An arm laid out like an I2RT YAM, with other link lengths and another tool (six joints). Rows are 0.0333 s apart.
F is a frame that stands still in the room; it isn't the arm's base.
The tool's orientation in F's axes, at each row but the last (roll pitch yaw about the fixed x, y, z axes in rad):
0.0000, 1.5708, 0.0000
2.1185, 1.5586, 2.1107
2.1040, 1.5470, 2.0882
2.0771, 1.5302, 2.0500
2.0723, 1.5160, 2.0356
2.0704, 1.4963, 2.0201
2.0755, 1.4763, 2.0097
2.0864, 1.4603, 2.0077
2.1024, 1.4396, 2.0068
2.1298, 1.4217, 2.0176
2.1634, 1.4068, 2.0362
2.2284, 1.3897, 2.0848
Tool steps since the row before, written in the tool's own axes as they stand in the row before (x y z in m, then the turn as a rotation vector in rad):
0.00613, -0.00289, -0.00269, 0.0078, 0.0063, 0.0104
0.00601, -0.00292, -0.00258, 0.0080, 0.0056, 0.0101
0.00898, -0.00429, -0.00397, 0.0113, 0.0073, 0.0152
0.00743, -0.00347, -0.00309, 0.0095, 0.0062, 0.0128
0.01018, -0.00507, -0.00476, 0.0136, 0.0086, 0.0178
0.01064, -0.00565, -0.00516, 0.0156, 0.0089, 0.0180
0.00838, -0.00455, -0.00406, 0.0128, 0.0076, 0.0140
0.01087, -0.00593, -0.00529, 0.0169, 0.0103, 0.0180
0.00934, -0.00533, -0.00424, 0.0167, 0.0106, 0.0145
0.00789, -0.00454, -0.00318, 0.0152, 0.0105, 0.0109
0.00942, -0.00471, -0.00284, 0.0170, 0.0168, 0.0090
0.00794, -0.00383, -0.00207, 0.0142, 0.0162, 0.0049
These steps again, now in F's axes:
-0.00269, -0.00289, -0.00613, 0.0104, 0.0063, -0.0078
-0.00264, -0.00284, -0.00602, 0.0101, 0.0056, -0.0080
-0.00414, -0.00404, -0.00902, 0.0152, 0.0073, -0.0113
-0.00332, -0.00312, -0.00749, 0.0128, 0.0062, -0.0095
-0.00519, -0.00439, -0.01028, 0.0178, 0.0086, -0.0136
-0.00578, -0.00466, -0.01080, 0.0179, 0.0090, -0.0156
-0.00469, -0.00355, -0.00853, 0.0140, 0.0078, -0.0128
-0.00625, -0.00440, -0.01108, 0.0180, 0.0105, -0.0168
-0.00525, -0.00377, -0.00958, 0.0145, 0.0111, -0.0163
-0.00419, -0.00308, -0.00812, 0.0110, 0.0112, -0.0146
-0.00412, -0.00291, -0.00967, 0.0099, 0.0179, -0.0153
-0.00331, -0.00222, -0.00813, 0.0060, 0.0174, -0.0122

